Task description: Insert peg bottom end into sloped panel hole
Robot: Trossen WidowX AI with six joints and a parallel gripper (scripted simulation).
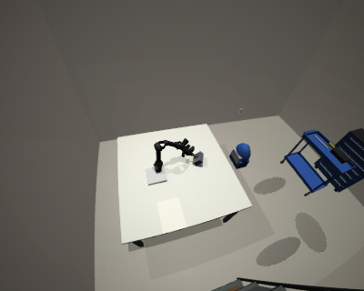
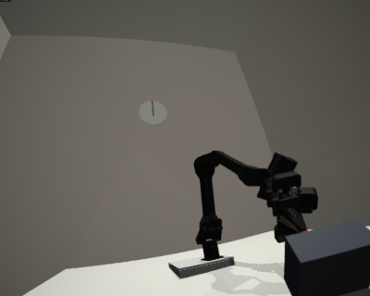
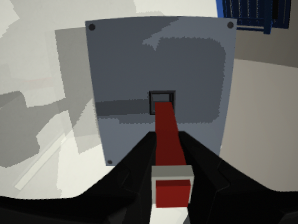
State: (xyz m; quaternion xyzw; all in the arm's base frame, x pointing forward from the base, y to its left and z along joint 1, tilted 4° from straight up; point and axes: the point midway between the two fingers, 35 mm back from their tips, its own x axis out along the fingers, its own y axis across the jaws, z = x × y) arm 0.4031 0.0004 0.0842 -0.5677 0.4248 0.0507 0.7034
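Right now my gripper tip is 5 cm short of the dark grey sloped panel, 5 cm above it and 3 cm to the left of it. Round my gripper tip: red peg 1 cm to the left, 1 cm behind, 1 cm above.
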